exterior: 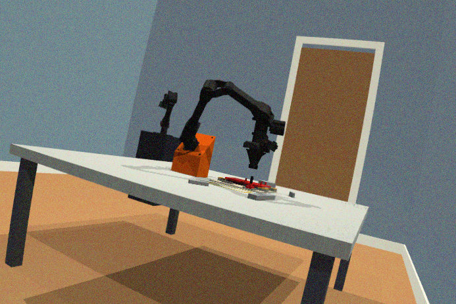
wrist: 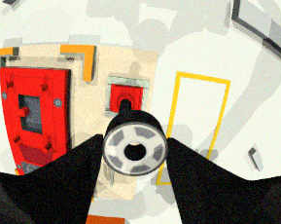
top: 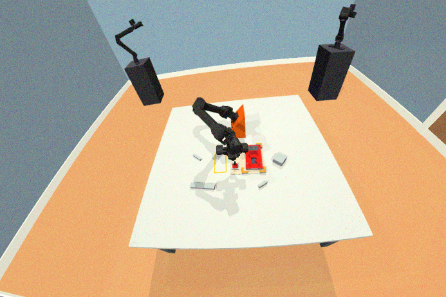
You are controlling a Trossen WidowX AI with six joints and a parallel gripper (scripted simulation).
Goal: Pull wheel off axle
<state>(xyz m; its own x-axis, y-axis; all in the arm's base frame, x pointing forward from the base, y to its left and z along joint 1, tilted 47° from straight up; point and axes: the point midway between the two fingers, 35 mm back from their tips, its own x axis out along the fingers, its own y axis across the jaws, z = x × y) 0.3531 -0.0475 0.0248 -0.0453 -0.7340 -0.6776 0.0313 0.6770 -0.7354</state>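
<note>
The axle lies 10 mm to the left of my gripper tip and 70 mm below it. The rest, counted from my gripper tip: wheel (right at my gripper tip); then beige board (50 mm behind, 110 mm to the left, 90 mm below); then long bar (130 mm ahead, 210 mm to the right, 100 mm below).
</note>
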